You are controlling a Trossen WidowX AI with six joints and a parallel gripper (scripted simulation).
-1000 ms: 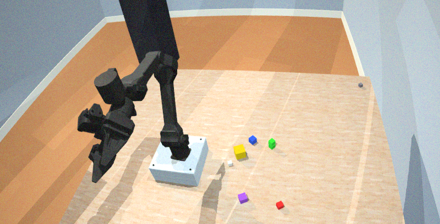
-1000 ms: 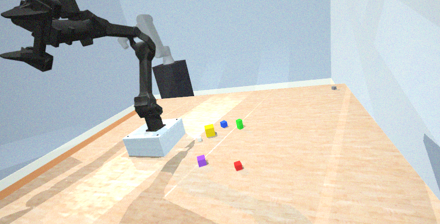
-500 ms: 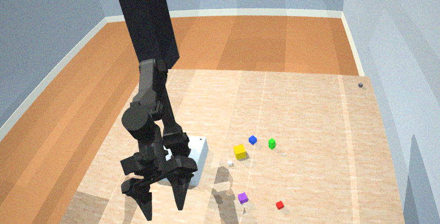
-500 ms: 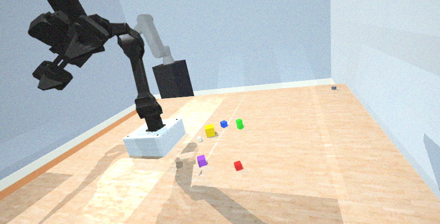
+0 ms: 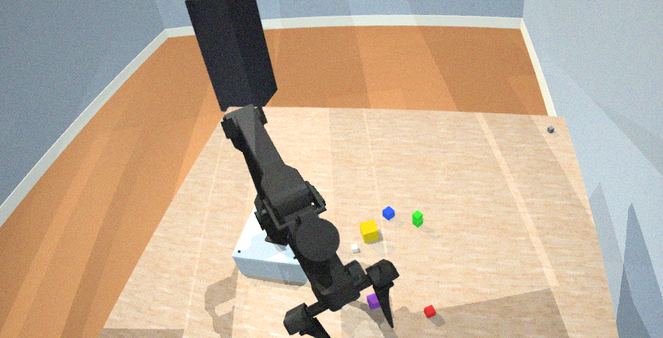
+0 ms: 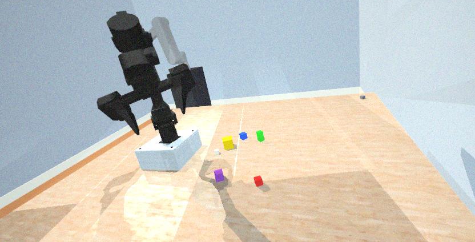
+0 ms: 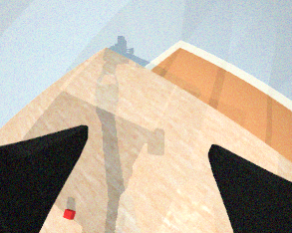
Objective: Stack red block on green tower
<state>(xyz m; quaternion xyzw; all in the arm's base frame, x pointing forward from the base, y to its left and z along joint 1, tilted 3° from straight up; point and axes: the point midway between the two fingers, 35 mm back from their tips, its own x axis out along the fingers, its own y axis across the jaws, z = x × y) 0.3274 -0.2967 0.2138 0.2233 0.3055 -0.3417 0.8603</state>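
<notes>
Now: gripper tip 290 mm above the small red block, 220 mm to the right of it and 70 mm short of it. Also, from my gripper tip: yellow block 410 mm to the left, 280 mm below, 140 mm behind; then purple block 290 mm below, 220 mm to the left, 70 mm behind; then small white cube 360 mm to the left, 290 mm below, 160 mm behind.
</notes>
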